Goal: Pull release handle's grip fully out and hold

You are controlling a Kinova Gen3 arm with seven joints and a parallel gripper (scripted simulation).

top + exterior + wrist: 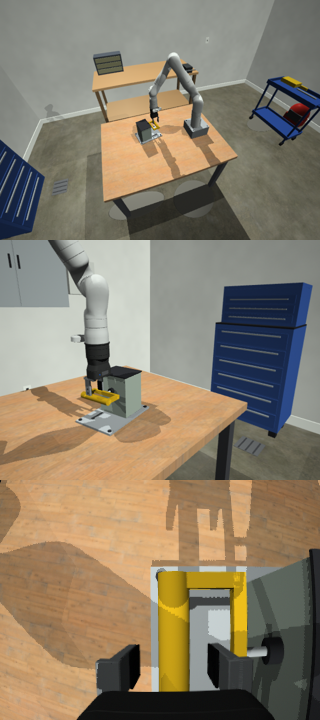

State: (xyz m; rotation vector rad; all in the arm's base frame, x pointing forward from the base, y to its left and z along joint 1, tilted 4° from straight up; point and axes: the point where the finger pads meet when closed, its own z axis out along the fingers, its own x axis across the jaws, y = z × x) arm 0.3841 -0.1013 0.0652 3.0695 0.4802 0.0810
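Right now my hand is 14 cm above the grey base plate, 9 cm short of it and 3 cm to the right of it.
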